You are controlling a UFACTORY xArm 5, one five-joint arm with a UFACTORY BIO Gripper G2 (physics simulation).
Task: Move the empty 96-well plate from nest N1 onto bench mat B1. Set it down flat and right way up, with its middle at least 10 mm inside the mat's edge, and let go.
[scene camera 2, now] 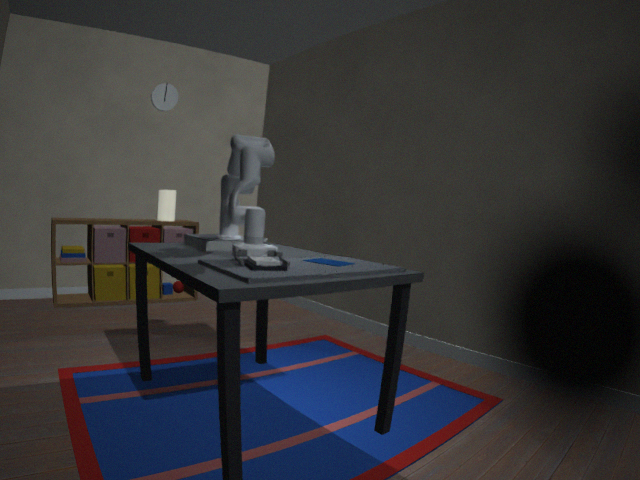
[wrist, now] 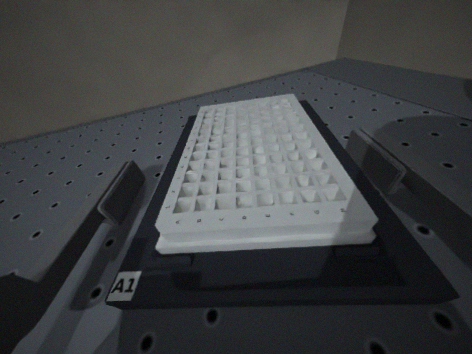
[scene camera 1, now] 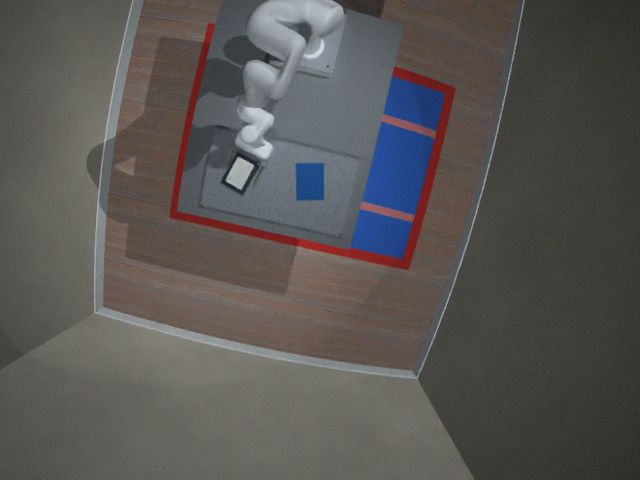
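Seen in the pictures: hand at its tool point: (wrist: 241,175) (scene camera 1: 242,171); arm's base at its link origin: (scene camera 2: 228,237) (scene camera 1: 309,46).
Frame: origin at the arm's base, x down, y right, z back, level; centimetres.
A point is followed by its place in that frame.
Note:
The white 96-well plate (scene camera 1: 241,173) {x 1.3, y 13.5, z -63.7 cm} (scene camera 2: 263,260) {x 1.2, y 16.2, z -66.8 cm} (wrist: 257,160) {x 1.6, y 14.5, z -61.9 cm} lies flat, wells up, in the black nest N1 (scene camera 1: 233,187) (scene camera 2: 268,267) (wrist: 270,290). In the wrist view the nest's front corner carries a label reading A1. My gripper (scene camera 1: 244,166) {x 2.8, y 13.5, z -62.4 cm} (scene camera 2: 261,258) {x 2.8, y 13.5, z -62.4 cm} (wrist: 250,176) {x 2.8, y 13.5, z -62.4 cm} is open, with one finger on each side of the plate and a gap between each finger and the plate's long sides. The blue bench mat B1 (scene camera 1: 310,181) {x 3.6, y -17.7, z -58.6 cm} (scene camera 2: 329,262) {x 3.6, y -16.4, z -60.3 cm} lies flat to the right of the nest in both scene views, with nothing on it.
Nest and mat stand on a grey perforated board (scene camera 1: 279,206) {x 3.8, y -7.1, z -73.7 cm} (scene camera 2: 372,268) {x 3.8, y -24.4, z -76.2 cm} (wrist: 55,170) {x 3.8, y -2.6, z -70.8 cm} on the dark table (scene camera 1: 341,108) {x 5.1, y -21.8, z -21.6 cm} (scene camera 2: 310,290) {x 7.2, y 11.7, z -87.9 cm}. My arm's base (scene camera 1: 330,56) {x 0.0, y -10.1, z -1.9 cm} stands on the table behind the board. A shelf unit (scene camera 2: 124,221) stands by the far wall.

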